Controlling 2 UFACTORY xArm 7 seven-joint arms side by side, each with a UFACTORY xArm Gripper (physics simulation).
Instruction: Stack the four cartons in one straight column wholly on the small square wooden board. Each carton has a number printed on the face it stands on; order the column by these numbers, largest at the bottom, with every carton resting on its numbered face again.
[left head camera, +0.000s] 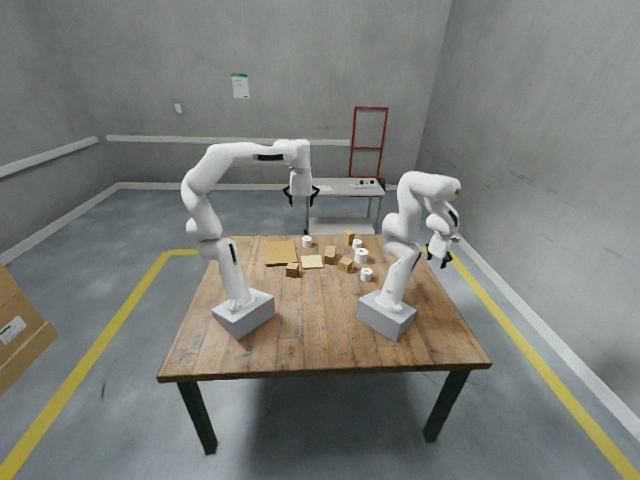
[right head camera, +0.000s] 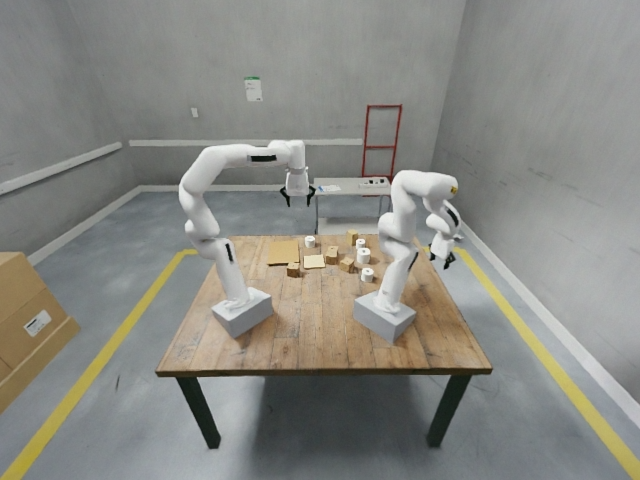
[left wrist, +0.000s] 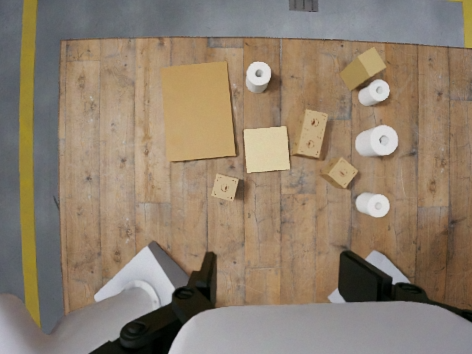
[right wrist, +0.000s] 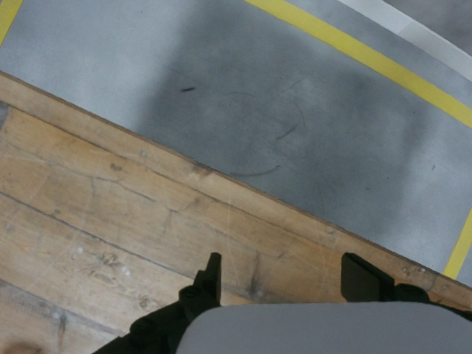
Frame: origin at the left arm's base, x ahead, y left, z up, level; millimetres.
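Seen in the pictures: left gripper, between the fingertips: (left head camera: 301, 205) (right head camera: 298, 205) (left wrist: 278, 272); right gripper, between the fingertips: (left head camera: 435, 263) (right head camera: 438, 264) (right wrist: 281, 273); left arm's base, origin of its link: (left head camera: 242, 303) (right head camera: 240, 301) (left wrist: 139, 305); right arm's base, origin of its link: (left head camera: 388, 304) (right head camera: 385, 305).
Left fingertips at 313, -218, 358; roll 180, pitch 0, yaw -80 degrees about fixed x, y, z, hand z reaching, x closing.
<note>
Pixels of each thing's top centre, then the offset from my left fingertips to it, as dx, dy, dz.
- small square wooden board, centre of its top: (left wrist: 266, 149) (left head camera: 311, 261) (right head camera: 313, 261) +143, -37, -426
- longer carton, centre of its top: (left wrist: 310, 144) (right head camera: 331, 253) (left head camera: 329, 253) +170, -140, -380
- plain-topped carton, centre of its top: (left wrist: 372, 61) (right head camera: 352, 231) (left head camera: 349, 231) +397, -246, -348
- large brown panel, centre of its top: (left wrist: 196, 109) (left head camera: 280, 250) (right head camera: 283, 250) +214, +173, -418
- white roll, centre of its top: (left wrist: 259, 73) (left head camera: 306, 238) (right head camera: 310, 238) +329, +24, -386
The small square wooden board (left head camera: 312, 261) (right head camera: 313, 261) (left wrist: 266, 149) lies bare on the table. One carton (left head camera: 292, 269) (right head camera: 293, 269) (left wrist: 225, 187) stands at its lower left. A longer carton (left head camera: 329, 254) (right head camera: 331, 254) (left wrist: 311, 134) is just right of the board. Another carton (left head camera: 345, 265) (right head camera: 346, 265) (left wrist: 341, 172) stands turned at its lower right. A plain-topped carton (left head camera: 348, 237) (right head camera: 352, 237) (left wrist: 363, 69) is at the back right. Their numbered undersides are hidden. My left gripper (left head camera: 301, 202) (right head camera: 298, 202) (left wrist: 278, 272) is open and empty, high above the table. My right gripper (left head camera: 437, 262) (right head camera: 439, 262) (right wrist: 281, 273) is open and empty near the right table edge.
A large brown panel (left head camera: 280, 252) (right head camera: 283, 252) (left wrist: 199, 111) lies left of the board. A white roll (left head camera: 306, 241) (right head camera: 309, 241) (left wrist: 258, 77) stands behind the board. Three more white rolls stand right of the cartons, one (left wrist: 374, 93) close to the plain-topped carton.
</note>
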